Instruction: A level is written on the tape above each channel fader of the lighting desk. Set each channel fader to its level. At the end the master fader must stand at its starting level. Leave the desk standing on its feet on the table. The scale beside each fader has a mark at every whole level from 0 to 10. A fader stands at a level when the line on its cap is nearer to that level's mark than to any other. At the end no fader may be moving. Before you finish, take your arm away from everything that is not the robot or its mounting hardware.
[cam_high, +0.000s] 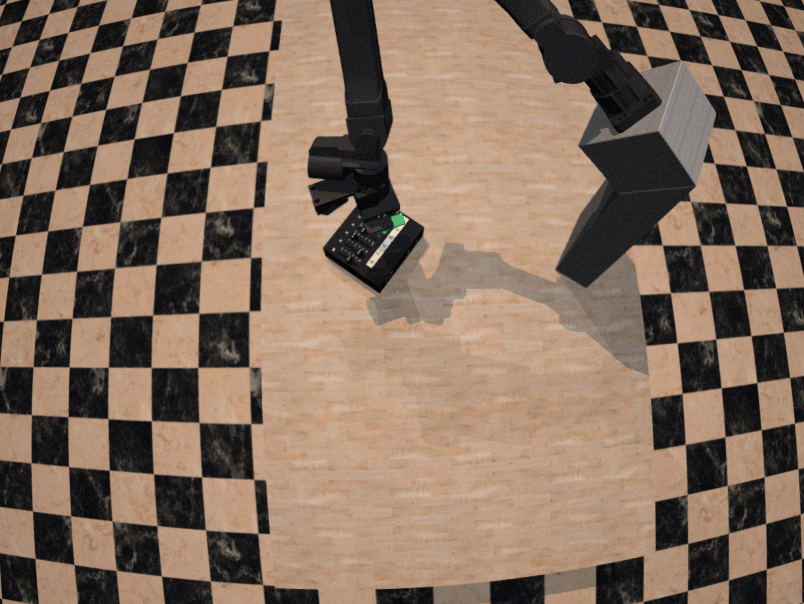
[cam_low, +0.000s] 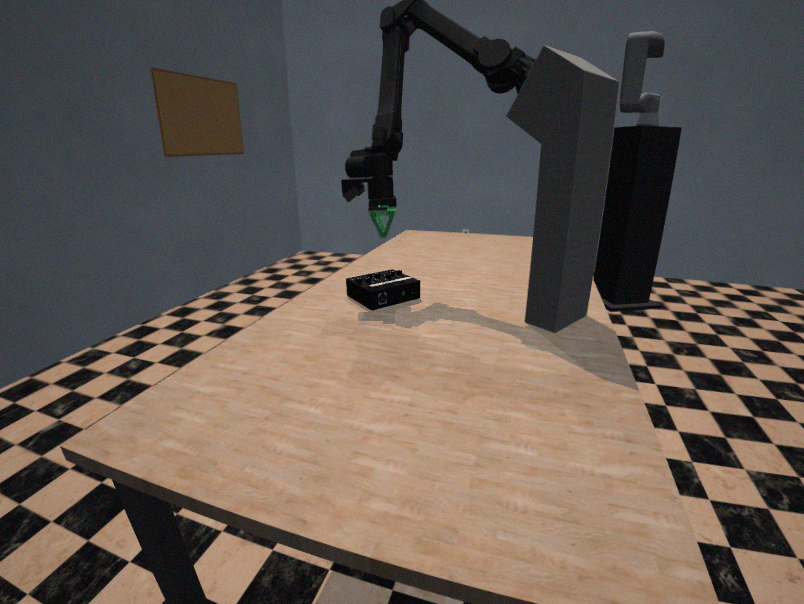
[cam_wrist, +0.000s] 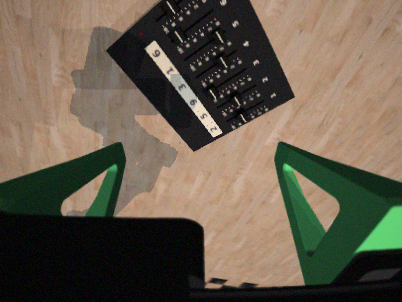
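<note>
Right now the channel 2 fader cap is 13 cm below my hand, 3 cm to the right of it and 2 cm behind it. From my hand the other things lie so: channel 3 fader cap 13 cm below, 1 cm to the right, 1 cm behind; channel 4 fader cap 13 cm below, 2 cm to the right, 2 cm ahead; channel 5 fader cap 13 cm below, 4 cm ahead, 2 cm to the right.
</note>
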